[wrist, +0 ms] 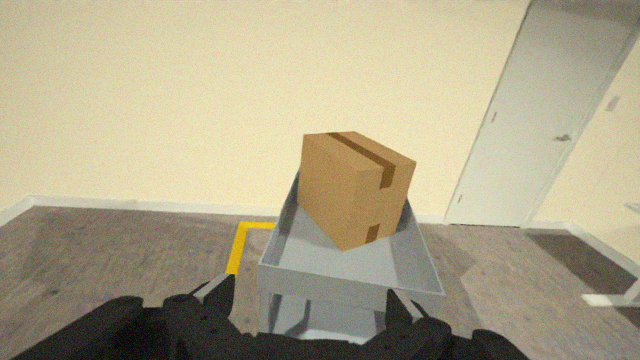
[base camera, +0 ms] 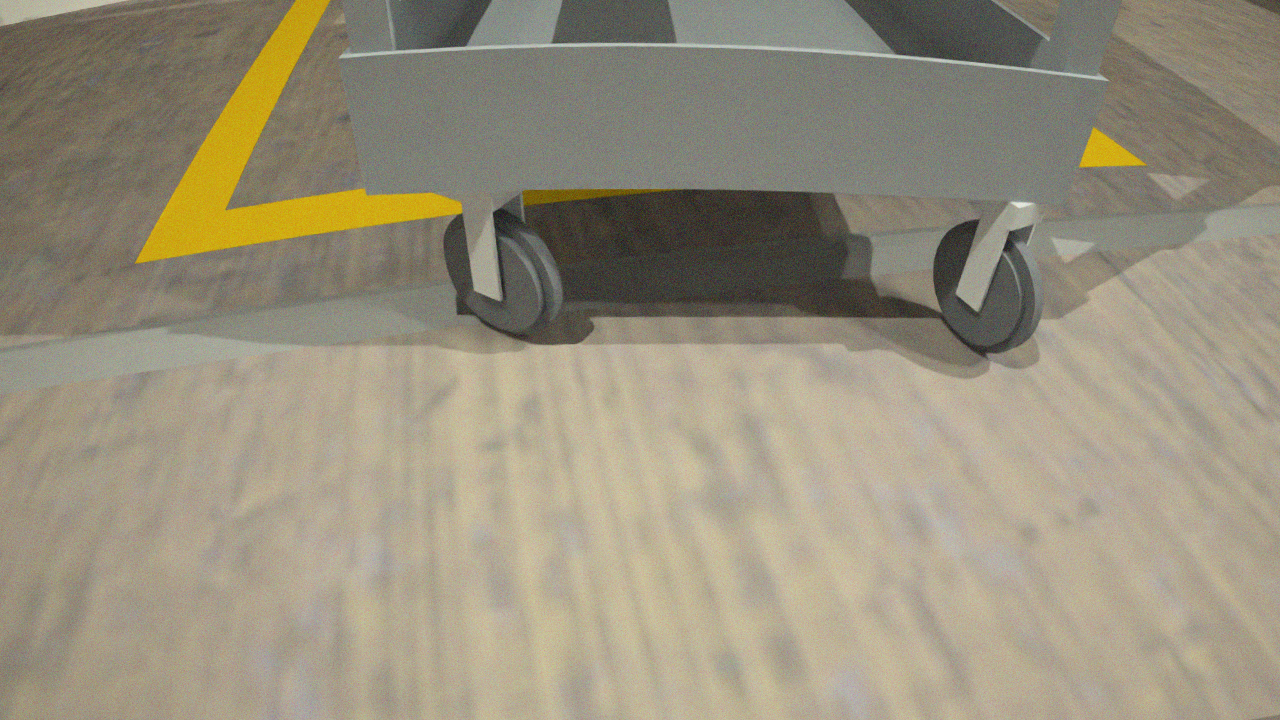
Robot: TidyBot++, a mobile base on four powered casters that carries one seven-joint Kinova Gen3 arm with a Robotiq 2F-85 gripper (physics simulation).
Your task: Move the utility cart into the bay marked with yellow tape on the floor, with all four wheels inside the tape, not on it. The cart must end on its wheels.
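Frame: origin at the arm's base, x left, y ahead, z down, level; metres.
Where they show: gripper, fingertip midpoint: [wrist: 309, 298].
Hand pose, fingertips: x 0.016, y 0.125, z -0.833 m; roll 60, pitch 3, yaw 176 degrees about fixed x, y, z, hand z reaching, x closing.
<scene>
After its pixels a point has its place.
The grey utility cart [base camera: 716, 116] @(x -0.050, y 0.499, z 0.218 m) [wrist: 350, 282] @(x -0.066, y 0.500, z -0.459 m) stands upright on its wheels. A brown cardboard box [wrist: 350, 195] @(x -0.039, y 0.684, z -0.594 m) sits turned at an angle in its top tray. The yellow tape [base camera: 237, 134] @(x 0.487, y 0.892, z 0.396 m) [wrist: 237, 250] @(x 0.605, y 1.418, z 0.397 m) shows left of the cart, and its near line passes under the cart's near end. The near left wheel [base camera: 528, 277] @(x 0.065, y 0.494, z 0.331 m) and near right wheel [base camera: 993, 286] @(x -0.259, y 0.499, z 0.334 m) stand on the camera's side of that line, outside the bay. The far wheels are hidden. My gripper [wrist: 309, 298] @(x 0.016, y 0.125, z -0.833 m) is open, with its fingertips apart in front of the near end of the top tray.
A cream wall [wrist: 150, 100] @(x 1.315, y 1.719, z -0.488 m) with a white baseboard stands behind the cart. A pale door [wrist: 545, 115] @(x -1.538, y 2.332, z -0.681 m) is in it at the right. A white object [wrist: 607, 300] shows at the right edge. A pale grey band [base camera: 205, 338] @(x 0.328, y 0.497, z 0.388 m) crosses the floor near the wheels.
</scene>
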